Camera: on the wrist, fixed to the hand. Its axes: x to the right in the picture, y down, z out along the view.
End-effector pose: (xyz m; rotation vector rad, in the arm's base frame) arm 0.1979 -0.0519 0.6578 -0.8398 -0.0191 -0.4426
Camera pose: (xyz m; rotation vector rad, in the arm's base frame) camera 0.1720 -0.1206 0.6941 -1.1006 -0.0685 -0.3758
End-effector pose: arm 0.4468 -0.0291 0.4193 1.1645 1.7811 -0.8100
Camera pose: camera 0.3655 -0.0282 0.4295 0.9582 1.7086 -0.6200
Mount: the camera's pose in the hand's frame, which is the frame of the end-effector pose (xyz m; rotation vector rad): 0.0089 -0.0760 -0.0293 -0.2394 -0.1205 0.0237
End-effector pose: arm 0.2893 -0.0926 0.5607 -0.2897 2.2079 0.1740
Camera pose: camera 0.2821 -0.1737 0.5697 -0.3748 2.0727 0.4590
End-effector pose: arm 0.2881 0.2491 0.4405 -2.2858 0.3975 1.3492
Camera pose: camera 0.3493 0.2988 0.4628 -2.3783 0.2346 1.6134
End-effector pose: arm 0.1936 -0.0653 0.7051 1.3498 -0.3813 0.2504
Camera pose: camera 0.2350 -0.0527 0.6355 1.1280 -0.5122 0.1382
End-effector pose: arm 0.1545 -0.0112 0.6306 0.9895 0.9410 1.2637
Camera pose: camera 0.1506 -0.0036 0.5491 0.8793 0.6693 1.2881
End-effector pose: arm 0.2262 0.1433 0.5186 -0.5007 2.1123 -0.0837
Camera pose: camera 0.2223 0.0665 0.5470 -0.6064 2.0193 0.2105
